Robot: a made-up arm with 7 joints. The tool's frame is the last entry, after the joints. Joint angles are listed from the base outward.
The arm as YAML. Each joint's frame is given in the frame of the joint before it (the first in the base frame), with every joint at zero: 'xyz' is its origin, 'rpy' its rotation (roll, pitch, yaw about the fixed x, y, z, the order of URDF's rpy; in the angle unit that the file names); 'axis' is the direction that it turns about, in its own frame. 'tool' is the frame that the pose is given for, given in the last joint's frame.
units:
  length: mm
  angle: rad
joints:
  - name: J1
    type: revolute
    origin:
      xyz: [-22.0, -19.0, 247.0]
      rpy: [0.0, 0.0, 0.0]
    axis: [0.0, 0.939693, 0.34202]
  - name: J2
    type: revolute
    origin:
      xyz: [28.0, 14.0, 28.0]
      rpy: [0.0, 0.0, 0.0]
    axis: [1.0, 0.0, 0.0]
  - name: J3
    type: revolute
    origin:
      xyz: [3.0, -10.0, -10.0]
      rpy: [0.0, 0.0, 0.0]
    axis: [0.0, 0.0, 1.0]
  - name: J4
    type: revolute
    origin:
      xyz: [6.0, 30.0, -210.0]
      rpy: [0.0, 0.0, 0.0]
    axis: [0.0, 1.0, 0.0]
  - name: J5
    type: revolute
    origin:
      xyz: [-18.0, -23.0, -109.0]
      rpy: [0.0, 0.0, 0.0]
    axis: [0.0, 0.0, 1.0]
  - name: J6
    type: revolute
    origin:
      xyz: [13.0, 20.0, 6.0]
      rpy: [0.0, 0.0, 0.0]
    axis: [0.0, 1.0, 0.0]
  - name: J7
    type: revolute
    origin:
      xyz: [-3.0, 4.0, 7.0]
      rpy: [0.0, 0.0, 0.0]
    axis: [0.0, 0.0, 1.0]
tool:
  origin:
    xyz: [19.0, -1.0, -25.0]
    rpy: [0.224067, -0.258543, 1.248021]
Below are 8 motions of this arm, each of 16 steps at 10 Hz.
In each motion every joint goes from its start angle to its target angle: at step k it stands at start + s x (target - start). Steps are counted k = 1, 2, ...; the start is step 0. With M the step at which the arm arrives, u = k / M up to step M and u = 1 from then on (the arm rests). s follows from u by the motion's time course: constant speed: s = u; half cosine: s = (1 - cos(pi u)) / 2; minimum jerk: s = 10 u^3 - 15 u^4 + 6 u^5.
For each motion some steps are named. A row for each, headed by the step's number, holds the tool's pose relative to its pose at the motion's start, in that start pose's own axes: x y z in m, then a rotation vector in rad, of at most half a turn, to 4 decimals.
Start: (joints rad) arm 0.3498 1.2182 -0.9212 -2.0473 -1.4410 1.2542 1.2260
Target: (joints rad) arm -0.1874 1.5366 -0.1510 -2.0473 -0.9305 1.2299 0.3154
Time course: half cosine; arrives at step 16
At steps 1, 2, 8, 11, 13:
1: 0.0004 -0.0003 -0.0019 -0.0010 -0.0106 -0.0073
2: 0.0015 -0.0012 -0.0074 -0.0035 -0.0421 -0.0289
8: 0.0454 -0.0221 -0.0877 0.0468 -0.5334 -0.3199
11: 0.0917 -0.0367 -0.1203 0.1478 -0.7967 -0.4375
13: 0.1185 -0.0435 -0.1300 0.2129 -0.9151 -0.4791

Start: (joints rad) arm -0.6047 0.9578 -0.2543 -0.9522 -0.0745 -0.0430 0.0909
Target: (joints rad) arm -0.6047 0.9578 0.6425 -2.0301 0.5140 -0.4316 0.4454
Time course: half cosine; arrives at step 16
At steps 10, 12, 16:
10: 0.1029 -0.0054 0.0541 -0.7964 -0.5271 1.0274
12: 0.1174 0.0012 0.0772 -1.0601 -0.6309 1.1533
16: 0.1256 0.0076 0.0996 -1.3180 -0.7070 1.2148

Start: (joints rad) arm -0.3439 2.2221 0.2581 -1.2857 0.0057 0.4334 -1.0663
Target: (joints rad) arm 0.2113 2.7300 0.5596 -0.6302 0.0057 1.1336 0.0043
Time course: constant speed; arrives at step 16
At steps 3, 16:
3: 0.0047 0.0108 -0.0172 0.1127 0.1915 0.0482
16: 0.0743 0.0358 -0.0876 0.9868 0.5723 0.3964

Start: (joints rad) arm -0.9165 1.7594 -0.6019 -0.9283 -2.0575 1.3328 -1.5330
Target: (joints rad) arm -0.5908 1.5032 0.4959 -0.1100 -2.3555 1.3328 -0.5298
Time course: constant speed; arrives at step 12
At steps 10, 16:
10: 0.0368 0.0049 0.0860 -0.5182 -0.0735 0.4408
16: 0.0380 0.0173 0.1130 -0.6612 -0.0825 0.5524

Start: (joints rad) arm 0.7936 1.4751 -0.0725 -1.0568 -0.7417 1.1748 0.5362
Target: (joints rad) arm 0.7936 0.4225 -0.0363 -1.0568 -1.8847 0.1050 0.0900
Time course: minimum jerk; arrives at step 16
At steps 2, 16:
2: -0.0029 -0.0003 0.0046 -0.0257 0.0021 -0.0073
16: -0.0259 0.0454 0.3214 -1.6503 -0.1121 -0.1246

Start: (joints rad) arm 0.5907 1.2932 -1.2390 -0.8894 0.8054 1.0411 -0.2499
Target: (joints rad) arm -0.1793 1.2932 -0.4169 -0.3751 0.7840 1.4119 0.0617
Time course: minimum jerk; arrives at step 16
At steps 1, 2, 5, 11, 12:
1: 0.0005 0.0002 0.0002 0.0004 0.0001 0.0038
2: 0.0037 0.0017 0.0012 0.0029 0.0010 0.0271
5: 0.0374 0.0226 0.0135 0.0206 0.0315 0.3021
11: 0.0964 0.1234 0.0464 -0.1417 0.4781 1.2200
12: 0.0972 0.1332 0.0481 -0.1868 0.5628 1.2982

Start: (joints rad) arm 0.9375 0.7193 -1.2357 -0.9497 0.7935 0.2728 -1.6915
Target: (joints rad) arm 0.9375 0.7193 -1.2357 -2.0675 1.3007 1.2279 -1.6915
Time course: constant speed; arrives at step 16
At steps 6, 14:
6: 0.0403 -0.0196 0.0067 -0.3569 -0.0508 0.1362
14: 0.0848 -0.0376 0.0425 -0.9448 -0.1443 0.0587

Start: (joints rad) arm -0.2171 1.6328 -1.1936 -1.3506 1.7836 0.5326 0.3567
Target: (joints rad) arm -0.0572 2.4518 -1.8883 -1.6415 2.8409 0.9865 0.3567
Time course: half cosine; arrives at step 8
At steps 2, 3, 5, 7, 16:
2: 0.0221 0.0212 0.0103 0.1847 -0.0183 0.0997
3: 0.0439 0.0478 0.0263 0.3794 -0.0294 0.2392
5: 0.0763 0.1193 0.0825 0.7555 0.0024 0.6838
7: 0.0763 0.1705 0.1336 0.9044 0.0930 1.0779
16: 0.0745 0.1774 0.1411 0.9148 0.1111 1.1368

